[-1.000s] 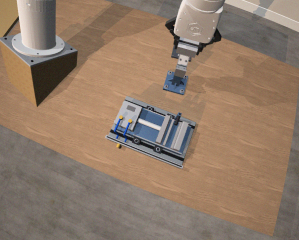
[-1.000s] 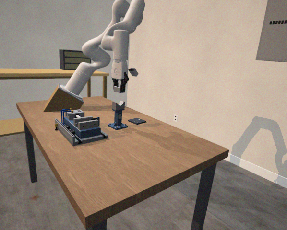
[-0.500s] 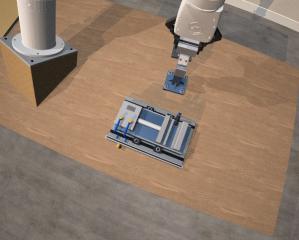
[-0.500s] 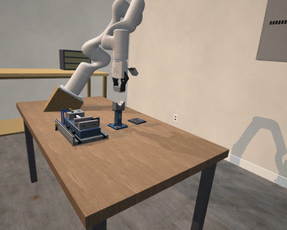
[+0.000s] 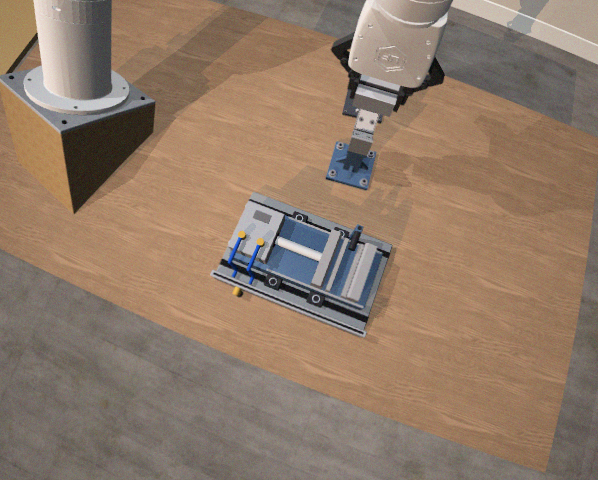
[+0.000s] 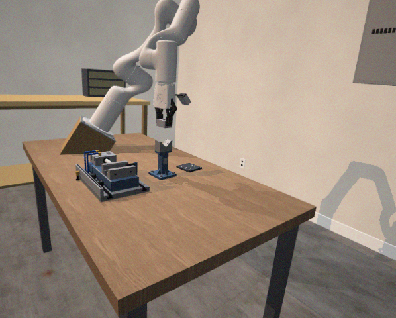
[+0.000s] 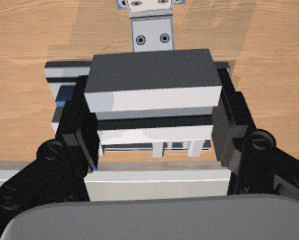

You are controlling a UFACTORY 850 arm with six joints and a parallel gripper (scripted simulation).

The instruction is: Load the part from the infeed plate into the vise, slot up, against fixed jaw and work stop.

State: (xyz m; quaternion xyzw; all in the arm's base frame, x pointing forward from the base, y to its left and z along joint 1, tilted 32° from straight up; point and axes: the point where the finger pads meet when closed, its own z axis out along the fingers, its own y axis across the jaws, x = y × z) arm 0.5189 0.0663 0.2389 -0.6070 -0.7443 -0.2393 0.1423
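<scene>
Now: the moving jaw 22 cm to the right of my hand, 17 cm below it and 6 cm ahead of it. Round my hand: work stop 17 cm to the right, 16 cm below, 8 cm ahead; then V-block post 19 cm below; then part right at my hand.
</scene>
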